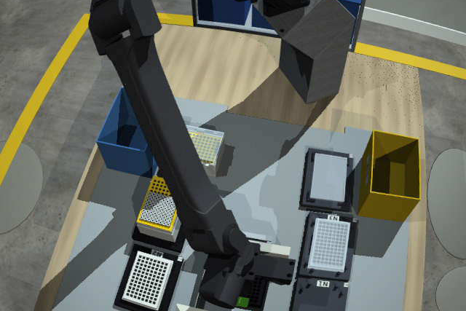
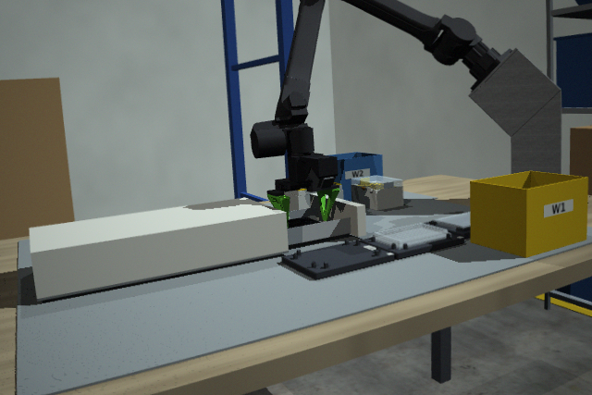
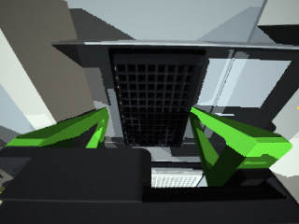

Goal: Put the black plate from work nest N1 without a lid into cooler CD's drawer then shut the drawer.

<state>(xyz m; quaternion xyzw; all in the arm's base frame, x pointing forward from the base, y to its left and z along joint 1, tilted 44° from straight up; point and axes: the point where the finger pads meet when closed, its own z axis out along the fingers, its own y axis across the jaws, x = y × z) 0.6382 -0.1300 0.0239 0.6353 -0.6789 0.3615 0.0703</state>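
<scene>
The black plate lies 1 cm ahead of my hand and 1 cm below it. Also, from my hand: work nest N1: 8 cm ahead, 18 cm to the left, 3 cm below; then cooler CD: 17 cm ahead, 4 cm to the right; then drawer: 4 cm ahead, 1 cm to the right, 1 cm below.
</scene>
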